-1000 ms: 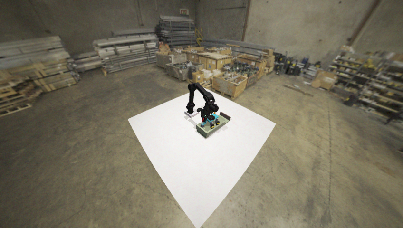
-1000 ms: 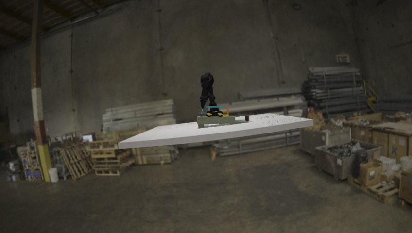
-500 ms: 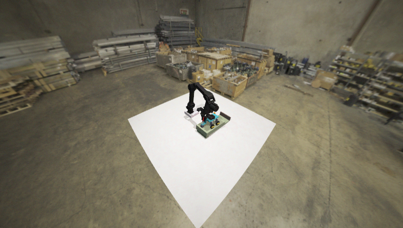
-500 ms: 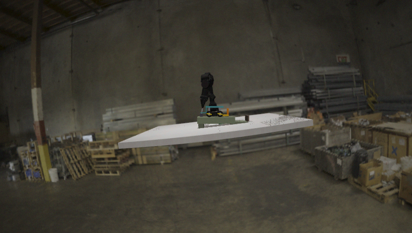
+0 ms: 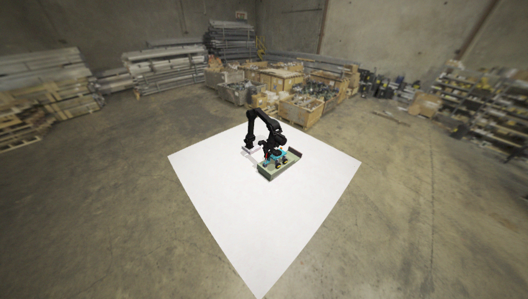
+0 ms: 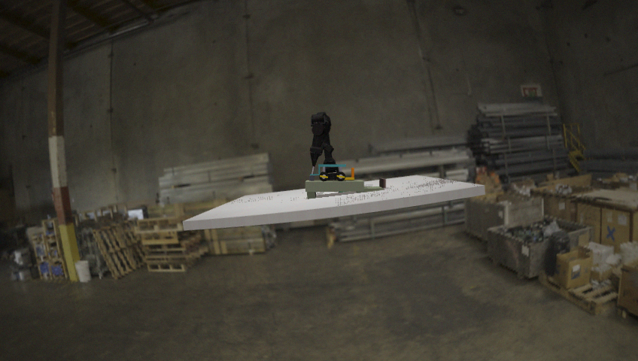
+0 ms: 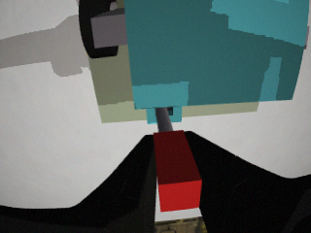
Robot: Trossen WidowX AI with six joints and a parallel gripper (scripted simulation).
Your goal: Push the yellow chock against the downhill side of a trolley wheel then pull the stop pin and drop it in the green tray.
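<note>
My gripper tip is now 9 cm past the green tray, 18 cm to the right of it and 16 cm above it. The rest, counted from my gripper tip: trolley: 3 cm ahead, 9 cm to the left, 5 cm below; then red-headed stop pin: right at my gripper tip; then grey-green ramp: 3 cm ahead, 9 cm to the left, 11 cm below.
</note>
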